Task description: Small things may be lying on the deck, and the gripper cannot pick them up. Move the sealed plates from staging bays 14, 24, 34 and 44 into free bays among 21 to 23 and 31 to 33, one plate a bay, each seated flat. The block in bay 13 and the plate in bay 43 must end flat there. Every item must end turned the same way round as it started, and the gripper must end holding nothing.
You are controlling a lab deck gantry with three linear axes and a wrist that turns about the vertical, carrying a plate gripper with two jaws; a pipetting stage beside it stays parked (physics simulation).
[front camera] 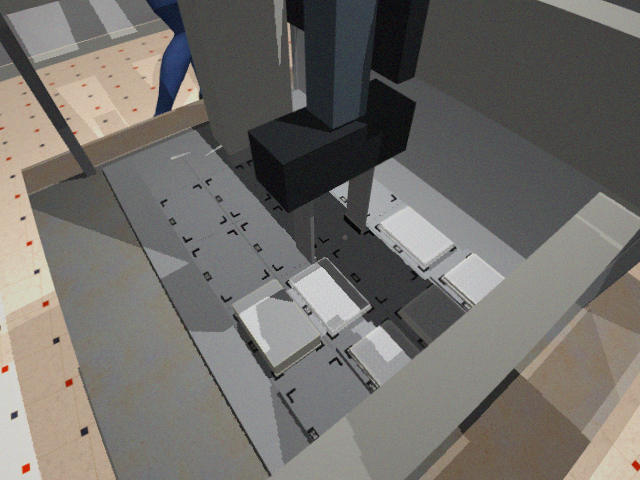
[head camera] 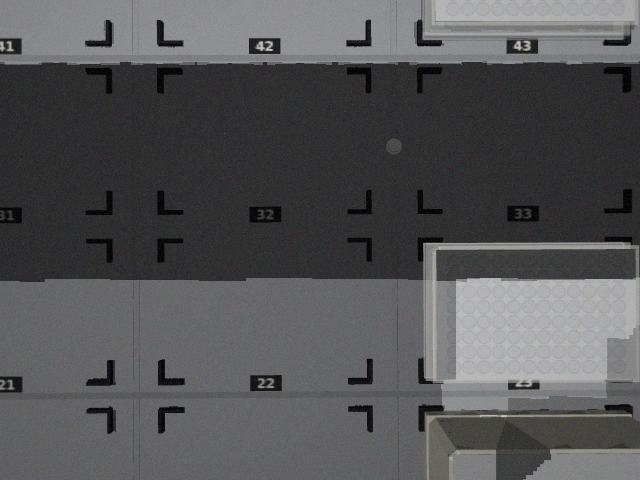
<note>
In view: the gripper (front camera: pixel 331 239), a tall white block (front camera: pixel 281 332), a bay 31 (head camera: pixel 73 142), a bay 33 (head camera: pixel 483 135) and a bay 32 (head camera: pixel 225 136).
The bay 33 is seen too in the front camera view (front camera: pixel 384 274).
</note>
